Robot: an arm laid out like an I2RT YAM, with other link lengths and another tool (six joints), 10 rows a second.
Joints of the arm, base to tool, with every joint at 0 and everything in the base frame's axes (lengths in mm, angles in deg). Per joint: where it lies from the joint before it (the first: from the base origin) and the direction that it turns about. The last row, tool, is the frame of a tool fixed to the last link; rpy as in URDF.
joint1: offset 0 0 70.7 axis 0 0 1
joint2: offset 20.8 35.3 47.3 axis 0 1 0
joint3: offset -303.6 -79.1 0 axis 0 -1 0
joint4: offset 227.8 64 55.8 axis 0 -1 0
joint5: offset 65.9 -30.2 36 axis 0 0 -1
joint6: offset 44.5 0 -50.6 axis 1 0 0
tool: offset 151 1 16 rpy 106.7 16.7 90
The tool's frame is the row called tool.
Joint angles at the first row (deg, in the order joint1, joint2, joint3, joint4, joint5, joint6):
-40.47 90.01 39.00 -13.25 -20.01 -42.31
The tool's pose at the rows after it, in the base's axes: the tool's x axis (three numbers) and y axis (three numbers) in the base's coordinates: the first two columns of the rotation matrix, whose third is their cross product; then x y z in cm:
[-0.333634 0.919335 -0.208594 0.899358 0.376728 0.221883 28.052 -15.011 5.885]
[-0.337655 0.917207 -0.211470 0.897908 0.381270 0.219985 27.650 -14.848 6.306]
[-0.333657 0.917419 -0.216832 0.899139 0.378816 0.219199 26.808 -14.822 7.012]
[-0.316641 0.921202 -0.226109 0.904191 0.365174 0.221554 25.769 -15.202 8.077]
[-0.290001 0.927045 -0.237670 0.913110 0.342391 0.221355 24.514 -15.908 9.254]
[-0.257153 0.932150 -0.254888 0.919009 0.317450 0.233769 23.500 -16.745 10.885]
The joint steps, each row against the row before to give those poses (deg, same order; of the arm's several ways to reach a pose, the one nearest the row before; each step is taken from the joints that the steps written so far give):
0.00 -0.16 0.62 -1.12 -0.05 -0.06
-0.33 -1.33 0.00 -1.45 -0.09 -0.63
-1.20 -2.32 -0.11 -2.31 -0.25 -1.02
-2.23 -2.74 0.47 -3.09 -0.44 -1.25
-3.07 -2.70 0.95 -3.58 -0.39 -1.56
-3.33 -2.65 1.72 -3.64 -0.95 -1.40

